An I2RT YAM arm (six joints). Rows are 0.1 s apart.
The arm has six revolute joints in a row. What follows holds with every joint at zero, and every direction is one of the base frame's. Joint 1 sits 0.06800 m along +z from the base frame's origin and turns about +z. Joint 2 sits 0.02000 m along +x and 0.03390 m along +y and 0.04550 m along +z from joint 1 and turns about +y. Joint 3 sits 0.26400 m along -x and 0.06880 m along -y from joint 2 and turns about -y. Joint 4 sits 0.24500 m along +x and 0.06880 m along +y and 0.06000 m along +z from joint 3 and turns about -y. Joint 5 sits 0.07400 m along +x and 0.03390 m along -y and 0.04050 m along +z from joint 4 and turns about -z. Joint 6 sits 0.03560 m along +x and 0.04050 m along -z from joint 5 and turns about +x. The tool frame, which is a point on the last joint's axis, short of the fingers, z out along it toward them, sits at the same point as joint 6; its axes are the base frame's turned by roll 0.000, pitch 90.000 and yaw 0.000 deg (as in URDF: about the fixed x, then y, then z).
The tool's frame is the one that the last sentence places.
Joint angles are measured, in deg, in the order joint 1, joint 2, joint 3, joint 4, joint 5, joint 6. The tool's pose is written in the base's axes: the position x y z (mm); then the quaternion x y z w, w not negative. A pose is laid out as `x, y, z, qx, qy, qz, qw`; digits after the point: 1 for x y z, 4 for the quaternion.
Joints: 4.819, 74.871, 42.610, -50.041, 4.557, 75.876
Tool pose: 204.5, 14.4, 179.8, 0.5815, 0.8098, 0.0132, 0.0768
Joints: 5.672, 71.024, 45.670, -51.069, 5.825, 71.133
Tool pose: 206.3, 16.9, 206.1, 0.5413, 0.8310, 0.0338, 0.1239
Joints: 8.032, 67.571, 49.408, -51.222, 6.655, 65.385
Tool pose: 207.8, 25.2, 235.8, 0.4804, 0.8567, 0.0610, 0.1773
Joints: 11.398, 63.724, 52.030, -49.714, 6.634, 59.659
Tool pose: 204.3, 37.0, 263.3, 0.4085, 0.8770, 0.0976, 0.2332
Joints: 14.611, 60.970, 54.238, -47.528, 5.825, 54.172
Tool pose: 200.4, 48.5, 286.4, 0.3363, 0.8892, 0.1332, 0.2802
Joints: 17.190, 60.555, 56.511, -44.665, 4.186, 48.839
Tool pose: 202.4, 59.9, 303.7, 0.2674, 0.8962, 0.1633, 0.3141
